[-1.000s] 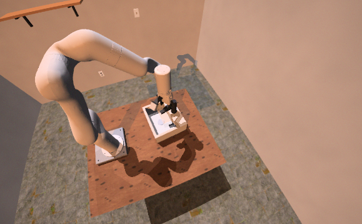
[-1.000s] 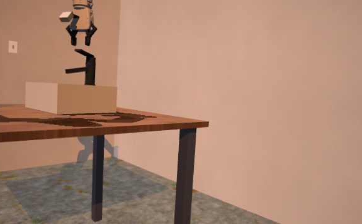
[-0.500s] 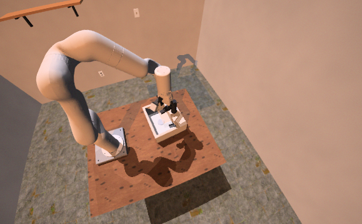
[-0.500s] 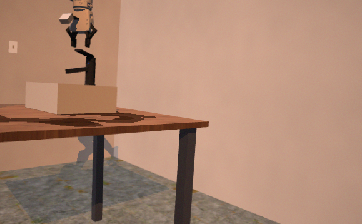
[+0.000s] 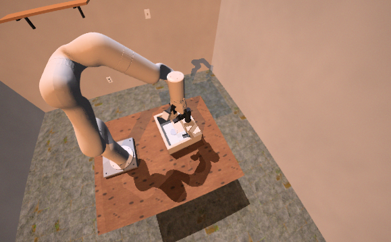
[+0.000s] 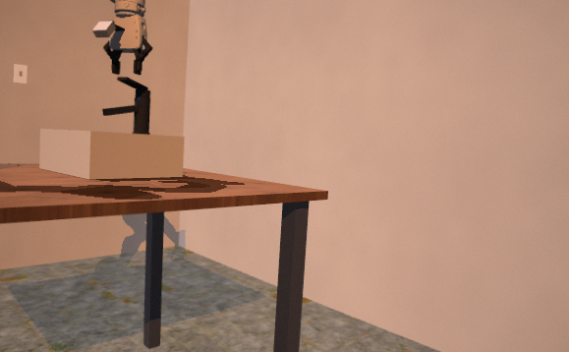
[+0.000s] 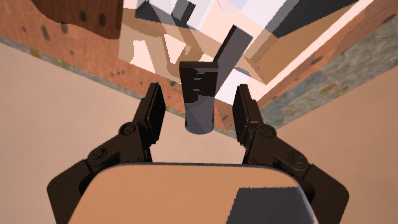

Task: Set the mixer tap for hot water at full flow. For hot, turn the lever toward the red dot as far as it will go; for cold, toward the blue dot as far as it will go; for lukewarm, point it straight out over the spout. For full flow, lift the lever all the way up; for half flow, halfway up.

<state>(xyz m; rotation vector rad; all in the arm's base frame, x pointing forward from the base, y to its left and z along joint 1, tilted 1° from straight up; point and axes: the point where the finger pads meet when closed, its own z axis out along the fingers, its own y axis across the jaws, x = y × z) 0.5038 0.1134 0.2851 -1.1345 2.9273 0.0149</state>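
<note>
My gripper is now 3 cm short of the lever, 3 cm to the right of it and 4 cm above it. The rest, counted from my hand: sink basin 4 cm behind, 3 cm to the left, 27 cm below.
</note>
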